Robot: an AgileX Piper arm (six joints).
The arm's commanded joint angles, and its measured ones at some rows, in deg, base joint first. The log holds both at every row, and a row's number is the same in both.
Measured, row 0:
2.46, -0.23, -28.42, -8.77, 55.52, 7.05
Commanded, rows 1 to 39:
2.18, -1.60, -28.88, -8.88, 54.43, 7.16
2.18, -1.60, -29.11, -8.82, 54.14, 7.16
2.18, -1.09, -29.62, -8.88, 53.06, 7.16
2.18, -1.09, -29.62, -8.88, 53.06, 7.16
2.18, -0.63, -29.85, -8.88, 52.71, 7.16
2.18, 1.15, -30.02, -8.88, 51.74, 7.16
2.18, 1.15, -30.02, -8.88, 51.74, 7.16
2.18, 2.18, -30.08, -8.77, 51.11, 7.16
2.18, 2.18, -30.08, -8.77, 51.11, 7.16
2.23, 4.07, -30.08, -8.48, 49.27, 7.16
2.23, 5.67, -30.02, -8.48, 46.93, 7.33
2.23, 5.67, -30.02, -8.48, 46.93, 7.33
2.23, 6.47, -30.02, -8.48, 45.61, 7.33
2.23, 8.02, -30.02, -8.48, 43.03, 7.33
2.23, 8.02, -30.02, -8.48, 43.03, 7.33
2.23, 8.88, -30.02, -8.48, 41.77, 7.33
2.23, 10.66, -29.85, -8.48, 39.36, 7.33
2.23, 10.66, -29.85, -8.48, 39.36, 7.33
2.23, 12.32, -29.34, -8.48, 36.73, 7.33
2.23, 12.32, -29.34, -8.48, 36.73, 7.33
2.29, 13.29, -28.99, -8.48, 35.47, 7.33
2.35, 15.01, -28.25, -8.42, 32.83, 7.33
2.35, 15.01, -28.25, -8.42, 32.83, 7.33
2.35, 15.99, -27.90, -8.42, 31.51, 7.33
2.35, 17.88, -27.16, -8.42, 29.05, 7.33
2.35, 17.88, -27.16, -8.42, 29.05, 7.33
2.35, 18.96, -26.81, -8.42, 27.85, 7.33
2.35, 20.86, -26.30, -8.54, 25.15, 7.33
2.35, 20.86, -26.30, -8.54, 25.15, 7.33
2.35, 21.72, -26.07, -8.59, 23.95, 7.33
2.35, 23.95, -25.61, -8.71, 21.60, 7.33
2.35, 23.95, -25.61, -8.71, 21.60, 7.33
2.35, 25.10, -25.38, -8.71, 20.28, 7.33
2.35, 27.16, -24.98, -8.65, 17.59, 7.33
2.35, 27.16, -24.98, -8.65, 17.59, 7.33
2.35, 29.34, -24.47, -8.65, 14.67, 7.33
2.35, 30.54, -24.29, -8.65, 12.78, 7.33
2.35, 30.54, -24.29, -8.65, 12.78, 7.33
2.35, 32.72, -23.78, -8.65, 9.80, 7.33
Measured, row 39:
2.46, 30.31, -24.35, -8.65, 14.67, 7.39
